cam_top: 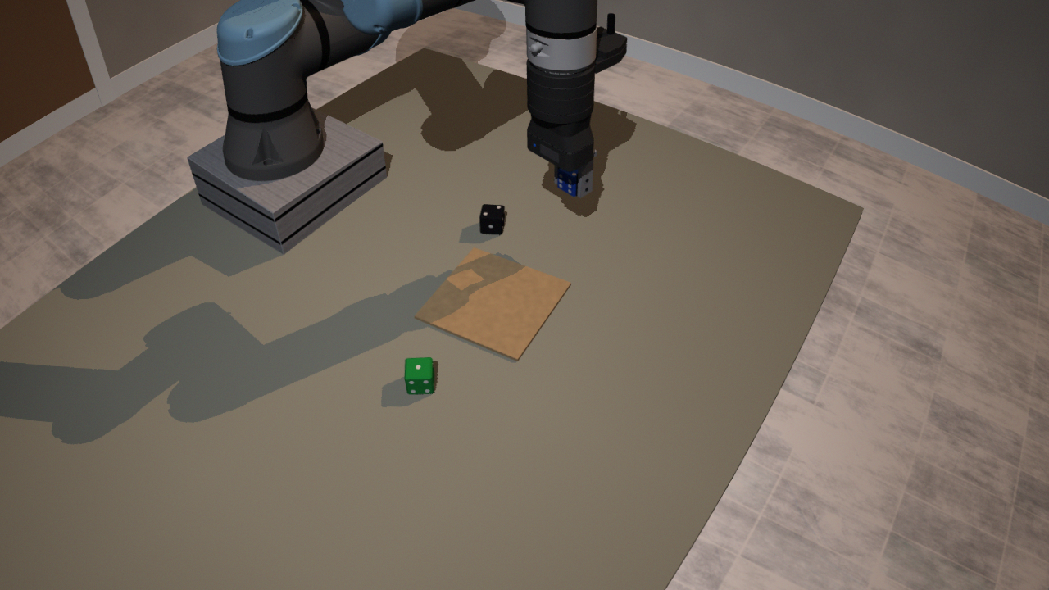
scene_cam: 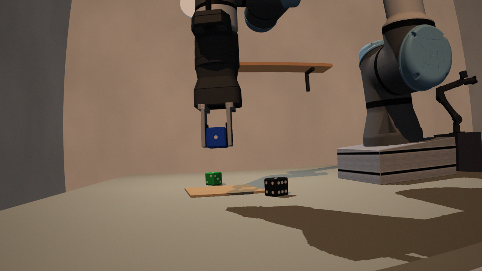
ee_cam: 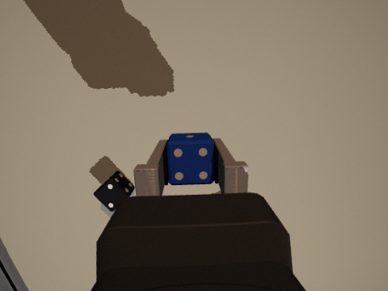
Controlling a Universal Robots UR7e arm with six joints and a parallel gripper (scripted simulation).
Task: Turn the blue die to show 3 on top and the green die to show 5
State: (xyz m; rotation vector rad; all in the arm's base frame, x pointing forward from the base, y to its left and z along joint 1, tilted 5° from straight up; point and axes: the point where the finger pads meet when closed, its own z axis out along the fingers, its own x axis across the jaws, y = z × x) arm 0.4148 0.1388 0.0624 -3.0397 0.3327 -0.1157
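Now: the blue die right at my hand. Round my hand: green die (10 mm behind, 300 mm to the right, 90 mm below); then brown mat (20 mm behind, 150 mm to the right, 100 mm below); then black die (100 mm behind, 40 mm to the right, 90 mm below).
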